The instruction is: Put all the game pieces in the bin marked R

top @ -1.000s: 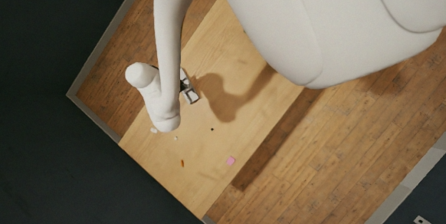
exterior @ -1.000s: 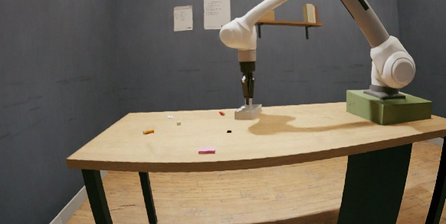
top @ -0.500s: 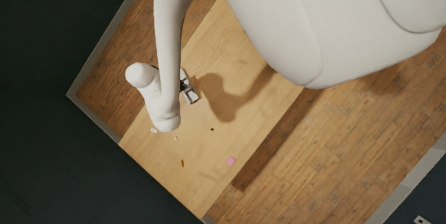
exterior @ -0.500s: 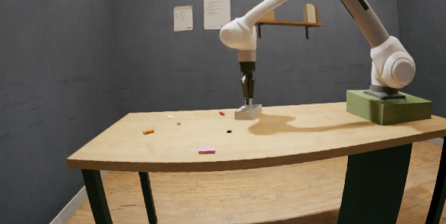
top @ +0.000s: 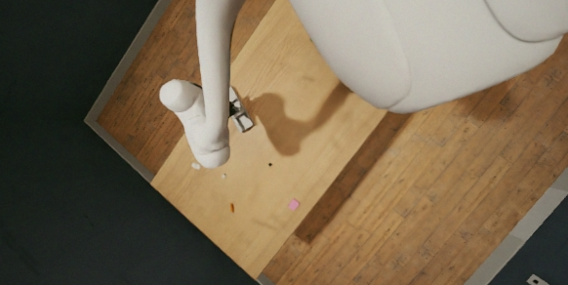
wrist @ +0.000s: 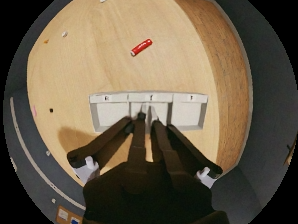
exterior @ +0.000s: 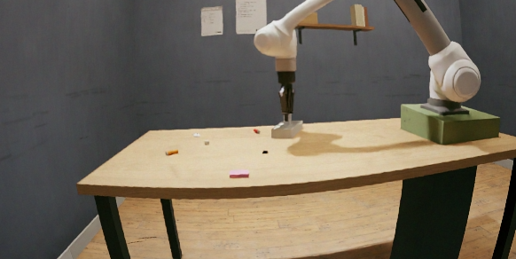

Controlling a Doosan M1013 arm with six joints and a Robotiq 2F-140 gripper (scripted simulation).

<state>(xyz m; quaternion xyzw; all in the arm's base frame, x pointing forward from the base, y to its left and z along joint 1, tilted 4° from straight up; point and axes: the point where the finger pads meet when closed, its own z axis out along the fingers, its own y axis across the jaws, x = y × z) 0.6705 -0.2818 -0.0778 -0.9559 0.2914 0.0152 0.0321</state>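
Now: the grey bin 3 cm below my hand and 1 cm to the right of it. Also, from my hand: red piece: 13 cm ahead, 4 cm to the right, 4 cm below; then white cube: 34 cm ahead, 15 cm to the left, 4 cm below; then black piece: 32 cm to the left, 14 cm ahead, 5 cm below.
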